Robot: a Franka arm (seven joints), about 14 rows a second.
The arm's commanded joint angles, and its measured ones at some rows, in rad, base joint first. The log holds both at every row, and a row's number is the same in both.
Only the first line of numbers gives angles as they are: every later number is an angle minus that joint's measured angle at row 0.
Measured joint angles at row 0:
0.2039, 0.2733, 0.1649, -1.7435, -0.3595, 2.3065, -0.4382
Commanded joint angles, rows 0 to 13:
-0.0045, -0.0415, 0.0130, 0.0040, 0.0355, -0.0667, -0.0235
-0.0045, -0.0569, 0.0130, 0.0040, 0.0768, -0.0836, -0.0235
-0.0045, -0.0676, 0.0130, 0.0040, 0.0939, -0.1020, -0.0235
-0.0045, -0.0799, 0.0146, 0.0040, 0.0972, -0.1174, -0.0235
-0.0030, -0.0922, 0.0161, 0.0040, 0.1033, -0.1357, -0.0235
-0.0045, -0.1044, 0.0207, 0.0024, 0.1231, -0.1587, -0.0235
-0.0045, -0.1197, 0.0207, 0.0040, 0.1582, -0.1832, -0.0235
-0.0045, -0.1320, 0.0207, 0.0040, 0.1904, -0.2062, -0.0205
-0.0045, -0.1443, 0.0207, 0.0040, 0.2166, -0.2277, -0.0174
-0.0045, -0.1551, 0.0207, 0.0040, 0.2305, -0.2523, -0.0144
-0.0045, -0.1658, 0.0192, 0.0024, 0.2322, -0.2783, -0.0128
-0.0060, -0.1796, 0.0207, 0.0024, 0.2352, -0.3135, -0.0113
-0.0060, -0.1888, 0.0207, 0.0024, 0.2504, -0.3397, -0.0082
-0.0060, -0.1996, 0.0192, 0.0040, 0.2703, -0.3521, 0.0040
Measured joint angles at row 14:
0.0006, -0.1711, 0.0166, 0.0086, 0.2277, -0.3151, 0.0002
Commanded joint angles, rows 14 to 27:
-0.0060, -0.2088, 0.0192, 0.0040, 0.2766, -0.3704, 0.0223
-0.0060, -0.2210, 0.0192, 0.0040, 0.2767, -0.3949, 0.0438
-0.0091, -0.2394, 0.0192, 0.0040, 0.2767, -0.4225, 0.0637
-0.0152, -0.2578, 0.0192, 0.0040, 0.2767, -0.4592, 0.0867
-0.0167, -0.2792, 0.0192, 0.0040, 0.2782, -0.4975, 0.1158
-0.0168, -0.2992, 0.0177, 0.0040, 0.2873, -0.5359, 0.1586
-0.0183, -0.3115, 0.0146, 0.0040, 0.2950, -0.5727, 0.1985
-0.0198, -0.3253, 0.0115, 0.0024, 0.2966, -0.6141, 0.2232
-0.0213, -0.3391, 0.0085, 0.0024, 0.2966, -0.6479, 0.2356
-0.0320, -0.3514, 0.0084, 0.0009, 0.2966, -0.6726, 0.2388
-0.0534, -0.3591, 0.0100, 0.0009, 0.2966, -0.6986, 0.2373
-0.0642, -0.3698, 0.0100, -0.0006, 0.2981, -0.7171, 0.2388
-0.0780, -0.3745, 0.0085, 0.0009, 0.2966, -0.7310, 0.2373
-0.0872, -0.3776, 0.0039, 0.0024, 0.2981, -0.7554, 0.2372
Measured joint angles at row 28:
-0.0562, -0.3596, 0.0018, 0.0125, 0.2703, -0.7244, 0.2299
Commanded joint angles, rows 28 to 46:
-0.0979, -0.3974, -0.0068, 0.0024, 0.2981, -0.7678, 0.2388
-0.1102, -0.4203, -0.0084, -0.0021, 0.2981, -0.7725, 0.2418
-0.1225, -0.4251, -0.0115, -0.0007, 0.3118, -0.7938, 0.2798
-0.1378, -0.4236, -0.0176, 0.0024, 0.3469, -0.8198, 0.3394
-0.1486, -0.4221, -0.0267, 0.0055, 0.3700, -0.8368, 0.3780
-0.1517, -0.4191, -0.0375, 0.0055, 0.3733, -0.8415, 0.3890
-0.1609, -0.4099, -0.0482, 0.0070, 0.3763, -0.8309, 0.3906
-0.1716, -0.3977, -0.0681, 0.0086, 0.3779, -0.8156, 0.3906
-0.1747, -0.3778, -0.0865, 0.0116, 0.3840, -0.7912, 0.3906
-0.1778, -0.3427, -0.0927, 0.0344, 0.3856, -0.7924, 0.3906
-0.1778, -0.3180, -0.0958, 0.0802, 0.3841, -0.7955, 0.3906
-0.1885, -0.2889, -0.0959, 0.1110, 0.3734, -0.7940, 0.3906
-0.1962, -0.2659, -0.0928, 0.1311, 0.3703, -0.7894, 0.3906
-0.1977, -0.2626, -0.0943, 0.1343, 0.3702, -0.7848, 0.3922
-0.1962, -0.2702, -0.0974, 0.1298, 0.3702, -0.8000, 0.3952
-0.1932, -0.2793, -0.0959, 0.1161, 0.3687, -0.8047, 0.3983
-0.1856, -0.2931, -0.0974, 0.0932, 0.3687, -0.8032, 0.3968
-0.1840, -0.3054, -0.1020, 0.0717, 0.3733, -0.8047, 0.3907
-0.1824, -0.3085, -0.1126, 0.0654, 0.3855, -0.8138, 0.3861
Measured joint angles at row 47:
-0.1807, -0.2810, -0.1047, 0.0956, 0.3557, -0.7983, 0.3761
